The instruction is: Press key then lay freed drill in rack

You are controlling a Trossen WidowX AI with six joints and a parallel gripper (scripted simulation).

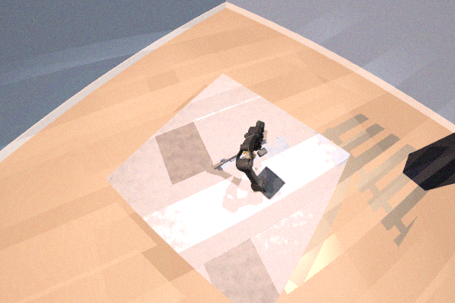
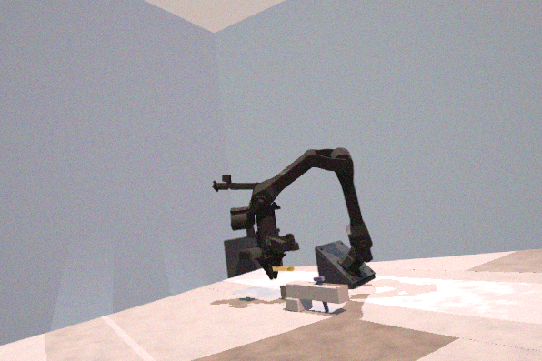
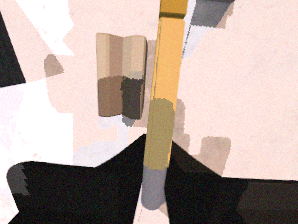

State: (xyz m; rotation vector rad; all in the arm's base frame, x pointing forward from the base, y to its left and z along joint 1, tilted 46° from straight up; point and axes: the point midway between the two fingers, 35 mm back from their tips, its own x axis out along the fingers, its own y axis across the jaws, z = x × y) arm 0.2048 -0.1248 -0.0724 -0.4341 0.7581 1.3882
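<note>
The brown block is 5 cm to the left of my gripper tip, 4 cm below it and 2 cm behind it. From my gripper tip the other things lie so: pale block (19 cm to the left, 9 cm ahead, 2 cm below); purple key (22 cm to the left, 9 cm ahead, 1 cm below); yellow drill (4 cm to the left, 3 cm above, 1 cm ahead).
</note>
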